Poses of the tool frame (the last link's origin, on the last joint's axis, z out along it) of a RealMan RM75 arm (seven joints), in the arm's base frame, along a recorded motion.
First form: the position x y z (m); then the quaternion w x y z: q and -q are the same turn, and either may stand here.
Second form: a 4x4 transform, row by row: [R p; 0 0 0 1], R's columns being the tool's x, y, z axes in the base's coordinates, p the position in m. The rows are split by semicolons. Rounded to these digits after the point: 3 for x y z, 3 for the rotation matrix.
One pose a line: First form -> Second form
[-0.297, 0.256, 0.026, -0.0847, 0.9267, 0.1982, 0.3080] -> 0.732, 0.419, 0.537, -0.297; 0.315, -0.907, 0.279, 0.256; 0.604, -0.035, -0.796, 0.026; 0, 0, 0, 1
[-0.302, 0.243, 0.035, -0.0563, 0.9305, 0.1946, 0.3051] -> 0.738, 0.397, 0.546, -0.302; 0.328, -0.918, 0.224, 0.243; 0.590, 0.014, -0.807, 0.035; 0, 0, 0, 1
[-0.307, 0.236, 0.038, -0.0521, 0.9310, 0.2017, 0.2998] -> 0.739, 0.407, 0.537, -0.307; 0.344, -0.913, 0.218, 0.236; 0.579, 0.024, -0.815, 0.038; 0, 0, 0, 1
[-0.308, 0.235, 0.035, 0.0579, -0.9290, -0.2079, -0.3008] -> 0.733, 0.421, 0.535, -0.308; 0.351, -0.907, 0.233, 0.235; 0.583, 0.017, -0.812, 0.035; 0, 0, 0, 1
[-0.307, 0.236, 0.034, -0.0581, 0.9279, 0.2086, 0.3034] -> 0.729, 0.422, 0.539, -0.307; 0.352, -0.906, 0.234, 0.236; 0.587, 0.019, -0.809, 0.034; 0, 0, 0, 1
